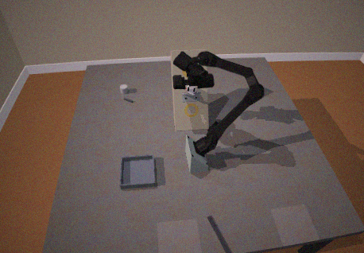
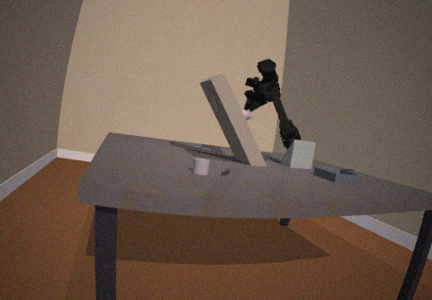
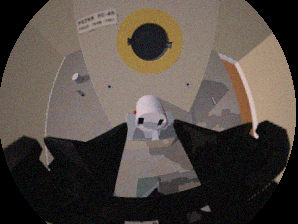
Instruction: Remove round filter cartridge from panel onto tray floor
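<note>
My gripper tip is 2 cm above the round filter cartridge and 1 cm short of it. Also, from my gripper tip: short dark bar 32 cm to the left, 21 cm below, 20 cm ahead; grey tray 31 cm to the left, 30 cm behind, 20 cm below; service panel 6 cm ahead, 4 cm below, 1 cm to the right.
</note>
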